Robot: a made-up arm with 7 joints.
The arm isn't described. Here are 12 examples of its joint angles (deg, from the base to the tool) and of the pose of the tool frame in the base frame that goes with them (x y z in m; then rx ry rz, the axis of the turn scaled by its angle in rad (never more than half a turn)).
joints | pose
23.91 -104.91 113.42 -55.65 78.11 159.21 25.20 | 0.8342 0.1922 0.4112 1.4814 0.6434 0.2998
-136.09 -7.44 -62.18 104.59 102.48 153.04 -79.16 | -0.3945 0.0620 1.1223 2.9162 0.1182 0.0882
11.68 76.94 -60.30 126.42 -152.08 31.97 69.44 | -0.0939 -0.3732 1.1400 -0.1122 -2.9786 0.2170
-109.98 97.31 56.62 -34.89 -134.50 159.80 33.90 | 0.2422 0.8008 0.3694 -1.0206 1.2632 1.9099
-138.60 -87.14 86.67 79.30 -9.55 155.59 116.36 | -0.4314 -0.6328 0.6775 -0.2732 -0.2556 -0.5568
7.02 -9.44 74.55 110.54 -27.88 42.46 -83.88 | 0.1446 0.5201 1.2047 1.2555 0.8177 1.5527
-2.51 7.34 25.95 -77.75 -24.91 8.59 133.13 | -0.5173 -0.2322 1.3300 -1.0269 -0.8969 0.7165
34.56 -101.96 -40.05 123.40 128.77 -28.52 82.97 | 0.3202 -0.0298 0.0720 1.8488 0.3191 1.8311
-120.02 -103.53 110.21 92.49 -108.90 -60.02 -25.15 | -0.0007 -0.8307 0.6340 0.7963 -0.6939 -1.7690
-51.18 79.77 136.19 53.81 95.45 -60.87 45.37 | -0.5253 0.8001 0.3147 -0.1241 -0.0922 -0.3538
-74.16 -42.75 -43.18 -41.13 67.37 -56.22 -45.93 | 0.3897 -0.6671 1.4450 1.0142 -1.1673 -0.8562
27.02 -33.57 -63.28 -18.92 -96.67 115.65 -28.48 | 0.5777 0.4359 1.3495 -0.9238 -0.5035 2.2020
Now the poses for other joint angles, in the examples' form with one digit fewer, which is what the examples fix.
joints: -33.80 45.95 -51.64 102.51 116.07 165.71 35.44
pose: -0.262 -0.053 1.192 0.851 -0.181 -0.603
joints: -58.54 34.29 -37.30 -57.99 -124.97 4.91 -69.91
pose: -0.107 0.773 1.273 1.810 1.353 0.604
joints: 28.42 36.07 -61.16 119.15 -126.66 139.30 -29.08
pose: 0.106 -0.176 1.265 1.192 -0.522 1.715
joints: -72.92 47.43 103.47 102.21 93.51 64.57 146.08
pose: 0.280 0.484 0.908 0.693 0.473 2.029
